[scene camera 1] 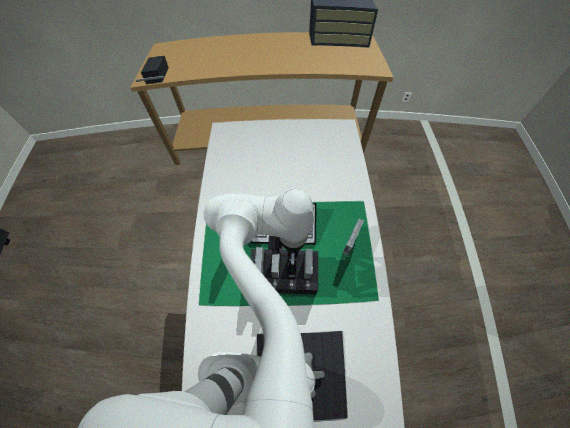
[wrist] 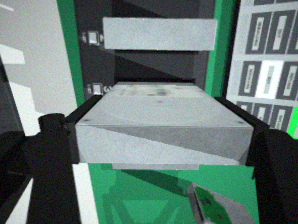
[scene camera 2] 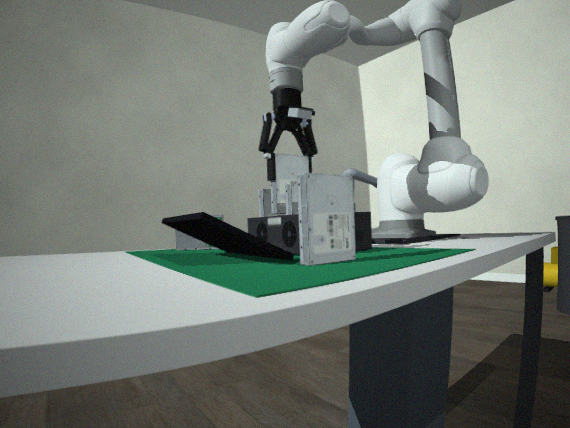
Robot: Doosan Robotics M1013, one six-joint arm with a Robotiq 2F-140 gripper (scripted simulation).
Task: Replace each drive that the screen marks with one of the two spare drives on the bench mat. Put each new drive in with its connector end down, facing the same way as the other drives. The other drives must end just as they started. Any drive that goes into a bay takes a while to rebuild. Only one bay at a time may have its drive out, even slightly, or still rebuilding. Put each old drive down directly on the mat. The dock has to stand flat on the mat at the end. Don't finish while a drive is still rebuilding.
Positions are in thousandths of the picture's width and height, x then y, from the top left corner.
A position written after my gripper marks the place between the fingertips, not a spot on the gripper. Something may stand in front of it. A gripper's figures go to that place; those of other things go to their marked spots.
Scene:
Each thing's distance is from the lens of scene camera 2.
my gripper (scene camera 2: 510,422): 0.87 m
green mat (scene camera 2: 459,646): 0.46 m
black screen (scene camera 2: 355,529): 0.63 m
The marked spots on the green mat and the black screen are 0.21 m apart.

